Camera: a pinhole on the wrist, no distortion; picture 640 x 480 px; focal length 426.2 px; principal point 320.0 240.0 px. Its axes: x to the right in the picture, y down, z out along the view. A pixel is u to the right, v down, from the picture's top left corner.
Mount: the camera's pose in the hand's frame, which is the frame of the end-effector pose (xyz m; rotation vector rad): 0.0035 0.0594 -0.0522 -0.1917 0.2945 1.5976
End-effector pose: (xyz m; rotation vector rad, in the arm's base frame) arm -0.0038 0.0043 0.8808 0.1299 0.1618 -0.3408
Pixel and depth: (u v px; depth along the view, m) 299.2 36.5 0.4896
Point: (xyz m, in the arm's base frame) 0.3644 0.0367 1.2477
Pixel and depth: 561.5 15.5 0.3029
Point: 0.2885 0.2214 1.0510
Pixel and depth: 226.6 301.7 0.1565
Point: 0.0284 0.0591 0.9958
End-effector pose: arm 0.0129 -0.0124 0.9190 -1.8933 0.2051 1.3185
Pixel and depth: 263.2 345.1 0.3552
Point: -0.2977 0.0995 0.8676
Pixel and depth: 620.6 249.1 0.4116
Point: -0.4146 -0.1449 0.6440
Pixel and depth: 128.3 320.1 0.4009
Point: -0.2868 0.2373 0.8962
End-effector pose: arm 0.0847 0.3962 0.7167 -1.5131 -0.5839 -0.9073
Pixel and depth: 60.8 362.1 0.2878
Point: 0.0953 0.6809 0.6927
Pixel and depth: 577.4 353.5 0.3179
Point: 0.3530 0.5472 0.4662
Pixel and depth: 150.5 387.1 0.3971
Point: 0.1271 0.7806 0.6273
